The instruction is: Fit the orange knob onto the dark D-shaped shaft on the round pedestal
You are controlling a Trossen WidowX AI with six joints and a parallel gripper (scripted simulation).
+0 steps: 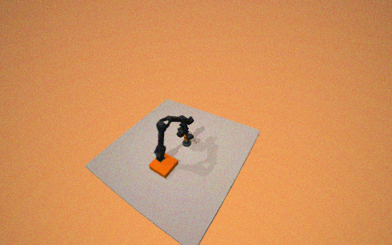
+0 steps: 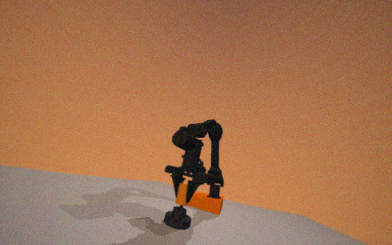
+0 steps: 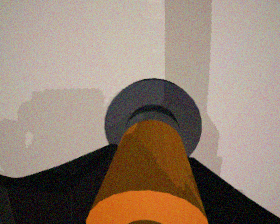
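Right now the orange knob is 2 cm above my gripper tip. The rest, counted from my gripper tip: round pedestal (4 cm below).
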